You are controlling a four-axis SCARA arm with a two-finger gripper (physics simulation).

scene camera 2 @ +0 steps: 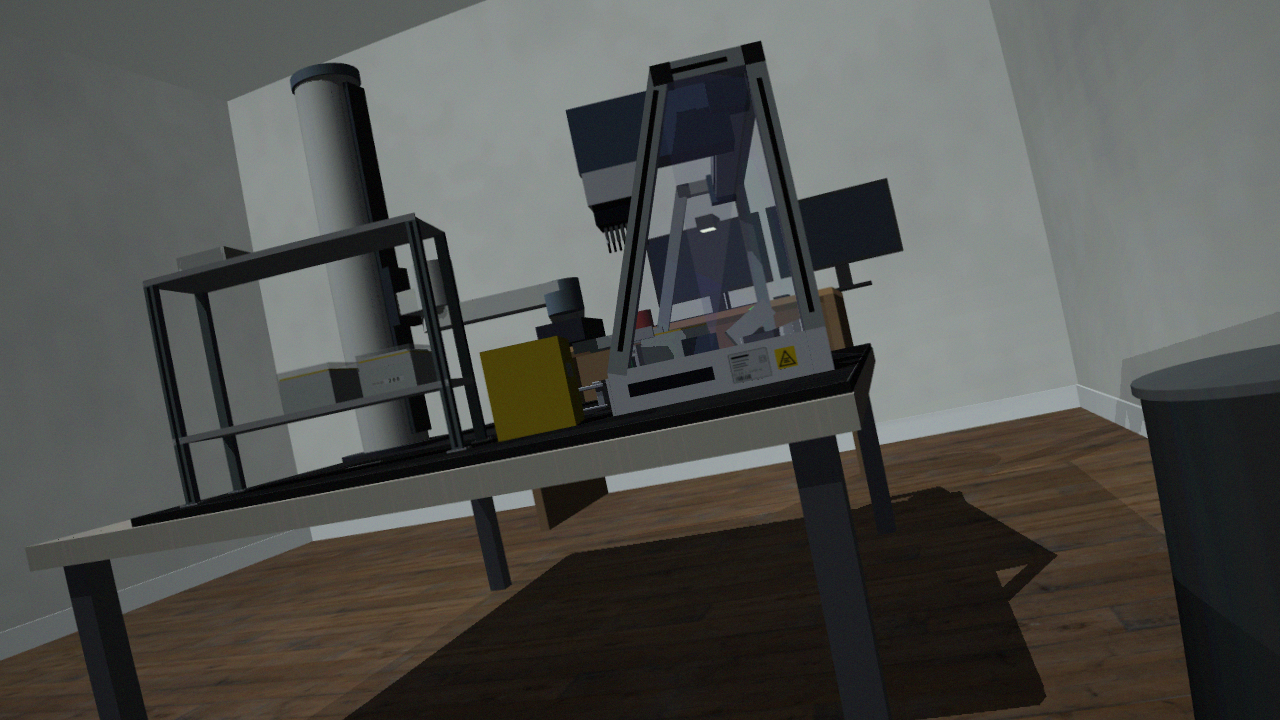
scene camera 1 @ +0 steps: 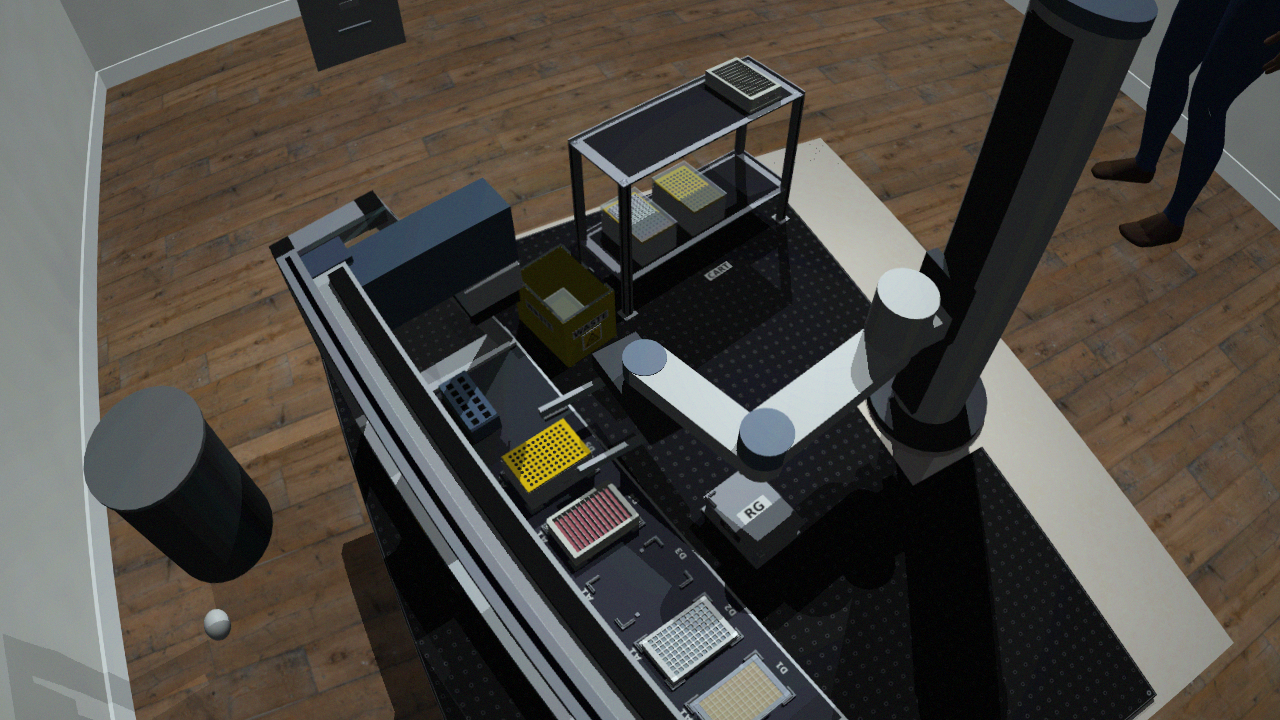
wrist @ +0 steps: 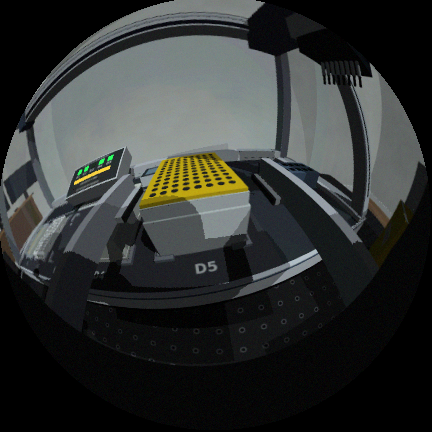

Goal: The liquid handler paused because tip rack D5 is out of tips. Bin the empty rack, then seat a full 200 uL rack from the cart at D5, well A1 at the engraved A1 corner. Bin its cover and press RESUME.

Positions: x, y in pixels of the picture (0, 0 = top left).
Scene:
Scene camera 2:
yellow waste bin: 532, 387
pipetting head: 608, 191
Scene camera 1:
pipetting head: 495, 293
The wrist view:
pipetting head: 307, 45

